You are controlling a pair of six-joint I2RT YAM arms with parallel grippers.
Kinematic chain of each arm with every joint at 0, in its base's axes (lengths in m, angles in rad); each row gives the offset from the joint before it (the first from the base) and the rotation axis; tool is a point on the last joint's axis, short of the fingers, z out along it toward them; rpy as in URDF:
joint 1: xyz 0 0 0.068 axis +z
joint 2: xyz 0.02 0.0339 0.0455 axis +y
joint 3: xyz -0.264 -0.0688 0 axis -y
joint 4: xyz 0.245 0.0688 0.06 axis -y
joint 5: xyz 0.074 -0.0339 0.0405 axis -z
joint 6: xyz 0.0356 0 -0.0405 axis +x
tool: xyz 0 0 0 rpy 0 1.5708 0
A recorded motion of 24 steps. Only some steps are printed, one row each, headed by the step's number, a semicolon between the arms.
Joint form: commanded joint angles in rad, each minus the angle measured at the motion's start. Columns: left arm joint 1, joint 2, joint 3, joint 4, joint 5, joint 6; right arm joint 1, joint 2, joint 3, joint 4, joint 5, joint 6.
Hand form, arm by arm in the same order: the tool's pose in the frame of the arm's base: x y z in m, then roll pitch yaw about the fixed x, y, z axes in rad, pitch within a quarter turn. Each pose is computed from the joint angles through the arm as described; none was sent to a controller.
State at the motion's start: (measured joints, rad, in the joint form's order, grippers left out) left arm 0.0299 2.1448 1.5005 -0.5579 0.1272 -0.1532; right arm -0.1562 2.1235 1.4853 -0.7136 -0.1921 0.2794
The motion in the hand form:
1: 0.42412 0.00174 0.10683 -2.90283 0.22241 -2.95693; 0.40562 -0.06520 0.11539 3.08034 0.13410 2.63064
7: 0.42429 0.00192 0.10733 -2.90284 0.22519 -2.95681; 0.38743 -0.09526 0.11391 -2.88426 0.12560 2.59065
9: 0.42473 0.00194 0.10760 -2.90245 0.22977 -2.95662; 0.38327 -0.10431 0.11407 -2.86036 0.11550 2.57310
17: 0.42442 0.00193 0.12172 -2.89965 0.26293 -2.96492; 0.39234 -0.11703 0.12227 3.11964 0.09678 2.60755
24: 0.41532 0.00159 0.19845 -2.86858 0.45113 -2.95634; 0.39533 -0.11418 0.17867 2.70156 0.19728 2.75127
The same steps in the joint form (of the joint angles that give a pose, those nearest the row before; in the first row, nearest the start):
1: -0.0091 0.0427 -0.0343 -0.0336 0.0725 -0.0099; -0.0042 0.0389 -0.0092 -0.0240 0.1804 0.0679
7: -0.0088 0.0416 -0.0343 -0.0320 0.0721 -0.0095; -0.0599 0.0439 -0.0088 -0.1343 0.4761 0.0671
9: -0.0088 0.0412 -0.0344 -0.0278 0.0717 -0.0095; -0.0828 0.0439 -0.0087 -0.1507 0.4952 0.0641
17: -0.0088 0.0065 -0.0336 -0.0321 0.0717 0.0000; -0.1335 0.0401 0.0256 -0.1053 0.1942 -0.0362
24: -0.0092 -0.1850 -0.0336 -0.0336 0.0713 0.0023; -0.1606 -0.0675 0.0710 -0.1270 -0.2323 -0.2003

